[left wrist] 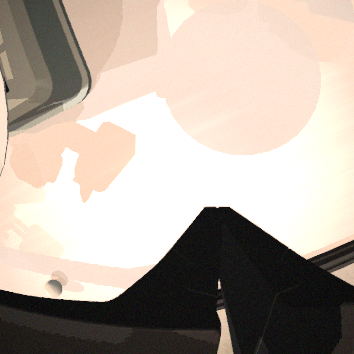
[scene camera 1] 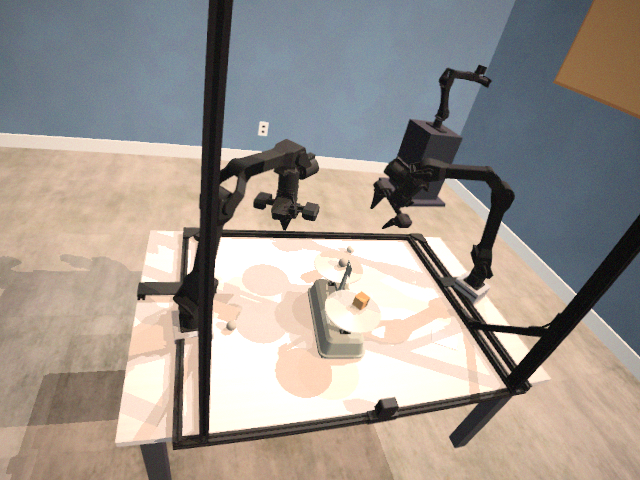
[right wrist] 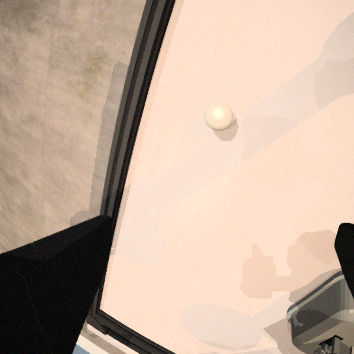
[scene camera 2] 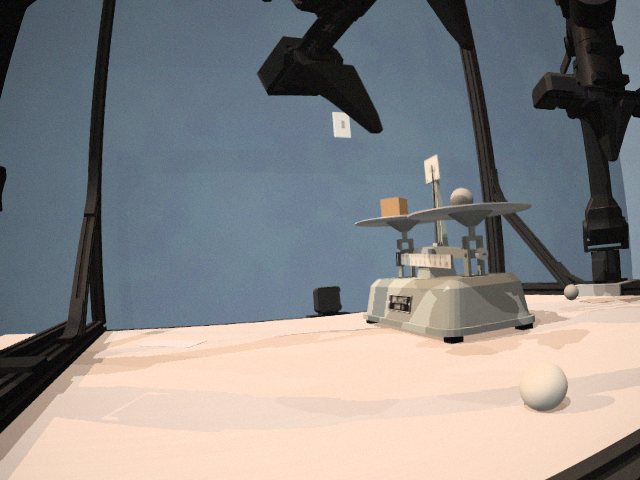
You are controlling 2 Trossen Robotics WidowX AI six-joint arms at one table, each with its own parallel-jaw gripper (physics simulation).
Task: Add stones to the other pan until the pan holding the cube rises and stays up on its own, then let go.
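Seen in the pictures: left gripper, fingertip midpoint: [left wrist: 215, 218] [scene camera 1: 284, 229] [scene camera 2: 612, 160]; right gripper, fingertip midpoint: [scene camera 1: 376, 218] [right wrist: 230, 233] [scene camera 2: 420, 92]; left arm's base, link origin: [scene camera 1: 192, 322] [scene camera 2: 607, 282]; right arm's base, link origin: [scene camera 1: 473, 282].
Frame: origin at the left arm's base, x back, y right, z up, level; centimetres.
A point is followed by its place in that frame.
Observation:
The grey balance [scene camera 1: 338, 347] {z 2.2, x -36.2, y 17.7 cm} [scene camera 2: 480, 304] {z 1.6, x -45.5, y -6.7 cm} [left wrist: 30, 60] {z 4.5, x -38.3, y -4.2 cm} carries an orange cube [scene camera 1: 361, 300] {z 16.4, x -40.6, y 14.4 cm} [scene camera 2: 393, 206] {z 15.2, x -42.5, y 12.2 cm} on its near pan [scene camera 1: 340, 316] {z 13.4, x -34.5, y 16.2 cm} in scene camera 1. One stone [scene camera 1: 342, 262] {z 14.4, x -43.3, y -2.8 cm} [scene camera 2: 461, 196] {z 13.8, x -45.1, y -4.5 cm} sits on the far pan [scene camera 1: 325, 266] {z 12.2, x -38.7, y -4.1 cm} [scene camera 2: 511, 207] {z 12.1, x -41.0, y -8.6 cm}. In scene camera 2 the cube's pan shows lower than the stone's. A pale stone [scene camera 1: 349, 249] {z -0.2, x -60.5, y -25.6 cm} [scene camera 2: 543, 386] {z -0.4, x -62.6, y -27.1 cm} [left wrist: 53, 287] {z -0.1, x -60.4, y -25.9 cm} [right wrist: 219, 116] {z 0.5, x -61.9, y -26.0 cm} lies behind the balance, another stone [scene camera 1: 231, 325] {z 0.3, x -10.1, y 3.3 cm} [scene camera 2: 570, 291] {z -0.5, x -11.5, y 1.9 cm} at the left. My left gripper [scene camera 1: 284, 226] {z 17.1, x -29.1, y -17.0 cm} [left wrist: 215, 218] {z 17.1, x -29.1, y -17.0 cm} is shut and empty, high above the table. My right gripper [scene camera 1: 377, 217] {z 17.1, x -64.4, y -21.0 cm} [right wrist: 230, 233] {z 17.1, x -64.4, y -21.0 cm} is open and empty, raised behind the balance.
Black frame rails [scene camera 1: 310, 235] {z -0.6, x -48.3, y -36.3 cm} run along the table's edges, and a tall black post [scene camera 1: 211, 155] {z 63.3, x 1.1, y 31.7 cm} stands at the left in scene camera 1. A small black block [scene camera 1: 386, 408] {z 3.0, x -40.2, y 37.6 cm} [scene camera 2: 327, 300] {z 0.9, x -42.2, y 35.2 cm} sits on the near rail. A dark pedestal with another arm [scene camera 1: 444, 95] stands behind.

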